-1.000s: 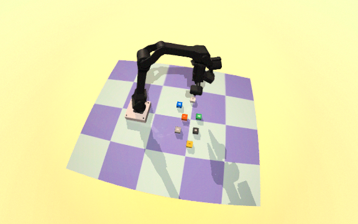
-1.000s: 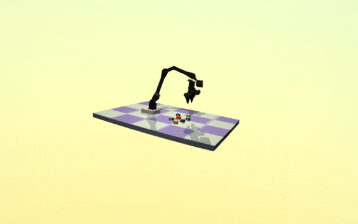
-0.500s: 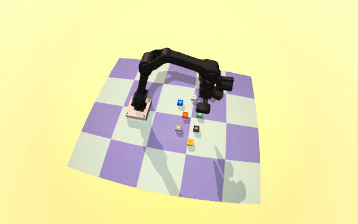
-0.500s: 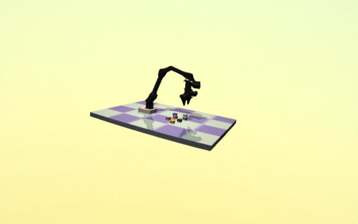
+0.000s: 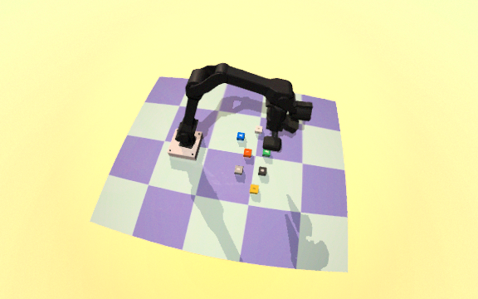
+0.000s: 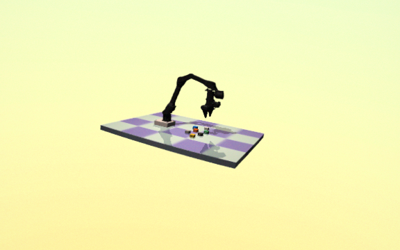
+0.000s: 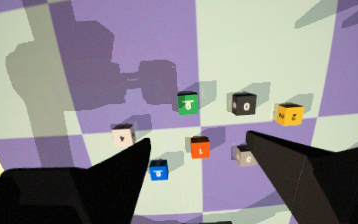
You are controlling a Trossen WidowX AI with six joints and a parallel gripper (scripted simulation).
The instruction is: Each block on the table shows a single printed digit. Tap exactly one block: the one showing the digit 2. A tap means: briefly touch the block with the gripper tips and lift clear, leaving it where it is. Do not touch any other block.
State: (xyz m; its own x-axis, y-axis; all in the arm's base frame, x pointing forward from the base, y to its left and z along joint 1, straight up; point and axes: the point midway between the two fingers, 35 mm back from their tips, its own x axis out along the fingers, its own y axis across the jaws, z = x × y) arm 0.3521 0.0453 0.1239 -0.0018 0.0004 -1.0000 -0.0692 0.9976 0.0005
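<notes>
My gripper tip is 2 cm past the yellow block, 18 cm to the left of it and 12 cm above it. From my gripper tip the other things lie so: orange block: 8 cm behind, 2 cm to the right, 12 cm below; then green block: 12 cm below; then blue block: 13 cm behind, 6 cm to the left, 12 cm below.
</notes>
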